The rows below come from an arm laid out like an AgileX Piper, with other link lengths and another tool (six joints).
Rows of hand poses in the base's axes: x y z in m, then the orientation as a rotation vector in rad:
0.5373 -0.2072 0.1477 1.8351 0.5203 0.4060
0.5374 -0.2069 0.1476 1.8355 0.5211 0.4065
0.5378 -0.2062 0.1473 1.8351 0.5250 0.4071
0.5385 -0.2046 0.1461 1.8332 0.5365 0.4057
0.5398 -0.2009 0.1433 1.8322 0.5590 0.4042
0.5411 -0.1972 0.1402 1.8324 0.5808 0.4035
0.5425 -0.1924 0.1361 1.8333 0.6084 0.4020
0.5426 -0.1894 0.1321 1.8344 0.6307 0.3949
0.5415 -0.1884 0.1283 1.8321 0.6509 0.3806
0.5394 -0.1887 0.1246 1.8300 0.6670 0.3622
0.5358 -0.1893 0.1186 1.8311 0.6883 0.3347
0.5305 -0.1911 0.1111 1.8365 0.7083 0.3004
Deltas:
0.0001 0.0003 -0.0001 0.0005 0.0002 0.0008
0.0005 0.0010 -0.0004 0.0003 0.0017 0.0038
0.0012 0.0026 -0.0016 -0.0021 0.0080 0.0112
0.0025 0.0063 -0.0044 -0.0036 0.0202 0.0261
0.0038 0.0100 -0.0075 -0.0037 0.0320 0.0408
0.0052 0.0148 -0.0116 -0.0031 0.0474 0.0590
0.0053 0.0178 -0.0156 -0.0039 0.0637 0.0707
0.0042 0.0188 -0.0194 -0.0098 0.0825 0.0779
0.0021 0.0185 -0.0231 -0.0166 0.1020 0.0801
-0.0015 0.0179 -0.0291 -0.0226 0.1308 0.0813
-0.0068 0.0161 -0.0366 -0.0260 0.1644 0.0778

